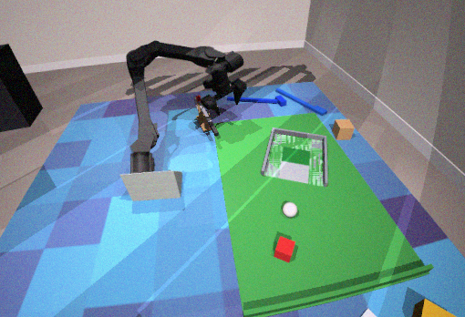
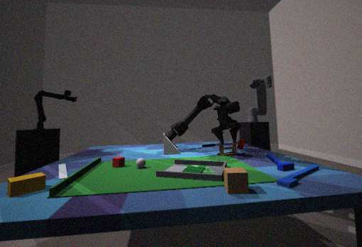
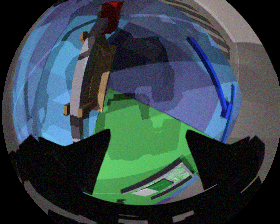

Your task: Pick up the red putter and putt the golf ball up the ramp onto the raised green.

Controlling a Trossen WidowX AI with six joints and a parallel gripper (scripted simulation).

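My gripper tip is 10 cm past the red putter, 2 cm to the right of it and 2 cm above it. Round my gripper tip: wooden stand: 10 cm behind, 4 cm to the left, 4 cm below; tan cube: 44 cm ahead, 20 cm to the right, 5 cm below; green mat: 36 cm to the right, 14 cm ahead, 8 cm below.
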